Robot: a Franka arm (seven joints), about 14 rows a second.
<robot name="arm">
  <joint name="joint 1" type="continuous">
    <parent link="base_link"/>
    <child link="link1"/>
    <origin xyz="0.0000 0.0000 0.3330"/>
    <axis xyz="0 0 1"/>
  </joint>
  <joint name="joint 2" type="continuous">
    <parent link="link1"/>
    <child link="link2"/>
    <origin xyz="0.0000 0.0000 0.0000" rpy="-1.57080 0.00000 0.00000"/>
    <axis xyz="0 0 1"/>
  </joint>
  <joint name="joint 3" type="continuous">
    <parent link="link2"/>
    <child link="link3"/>
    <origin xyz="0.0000 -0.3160 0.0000" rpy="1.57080 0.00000 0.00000"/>
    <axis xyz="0 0 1"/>
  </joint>
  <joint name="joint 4" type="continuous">
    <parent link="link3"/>
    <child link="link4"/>
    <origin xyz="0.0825 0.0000 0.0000" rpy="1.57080 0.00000 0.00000"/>
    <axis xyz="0 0 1"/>
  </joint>
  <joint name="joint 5" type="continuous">
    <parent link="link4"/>
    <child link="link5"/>
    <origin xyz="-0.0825 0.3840 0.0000" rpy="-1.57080 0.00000 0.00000"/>
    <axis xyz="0 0 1"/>
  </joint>
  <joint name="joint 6" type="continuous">
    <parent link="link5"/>
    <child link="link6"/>
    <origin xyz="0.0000 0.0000 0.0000" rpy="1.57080 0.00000 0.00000"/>
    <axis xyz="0 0 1"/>
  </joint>
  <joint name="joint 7" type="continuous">
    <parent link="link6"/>
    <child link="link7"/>
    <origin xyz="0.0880 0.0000 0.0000" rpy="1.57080 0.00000 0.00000"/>
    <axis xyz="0 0 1"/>
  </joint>
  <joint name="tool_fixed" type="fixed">
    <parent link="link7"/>
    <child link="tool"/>
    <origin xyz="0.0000 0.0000 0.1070"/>
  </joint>
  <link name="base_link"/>
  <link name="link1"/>
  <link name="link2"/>
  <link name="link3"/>
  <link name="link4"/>
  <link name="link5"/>
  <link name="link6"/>
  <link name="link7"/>
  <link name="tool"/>
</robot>
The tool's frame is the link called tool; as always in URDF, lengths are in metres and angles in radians. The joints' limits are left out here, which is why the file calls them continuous.
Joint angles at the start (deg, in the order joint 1, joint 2, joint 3, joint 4, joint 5, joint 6, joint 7):
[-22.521 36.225 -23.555 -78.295 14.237 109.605 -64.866]
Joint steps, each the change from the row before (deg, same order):
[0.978 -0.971 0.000 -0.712 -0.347 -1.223 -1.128]
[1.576 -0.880 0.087 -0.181 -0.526 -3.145 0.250]
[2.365 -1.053 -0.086 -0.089 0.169 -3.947 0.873]
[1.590 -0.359 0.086 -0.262 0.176 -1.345 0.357]
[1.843 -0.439 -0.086 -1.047 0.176 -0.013 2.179]
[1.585 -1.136 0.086 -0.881 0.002 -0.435 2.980]
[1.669 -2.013 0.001 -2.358 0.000 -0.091 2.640]
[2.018 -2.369 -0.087 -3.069 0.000 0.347 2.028]
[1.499 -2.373 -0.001 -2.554 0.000 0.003 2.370]
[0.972 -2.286 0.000 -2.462 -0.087 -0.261 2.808]
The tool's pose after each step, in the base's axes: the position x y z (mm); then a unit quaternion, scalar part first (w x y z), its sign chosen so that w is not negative. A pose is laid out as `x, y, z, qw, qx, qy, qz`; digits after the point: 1 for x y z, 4 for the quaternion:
552.6, -446.7, 370.8, 0.0193, -0.9849, -0.1710, 0.0173
559.1, -426.5, 375.2, 0.0367, -0.9818, -0.1839, 0.0310
568.8, -397.9, 381.8, 0.0601, -0.9779, -0.1953, 0.0440
576.9, -379.0, 382.1, 0.0701, -0.9749, -0.2055, 0.0495
584.5, -360.3, 379.1, 0.0739, -0.9756, -0.1996, 0.0536
589.9, -342.3, 384.6, 0.0762, -0.9778, -0.1871, 0.0551
589.3, -323.8, 388.8, 0.0819, -0.9795, -0.1752, 0.0568
587.3, -302.7, 391.8, 0.0878, -0.9798, -0.1699, 0.0578
583.5, -285.9, 397.7, 0.0936, -0.9811, -0.1592, 0.0578
576.3, -274.3, 402.6, 0.1003, -0.9831, -0.1409, 0.0605

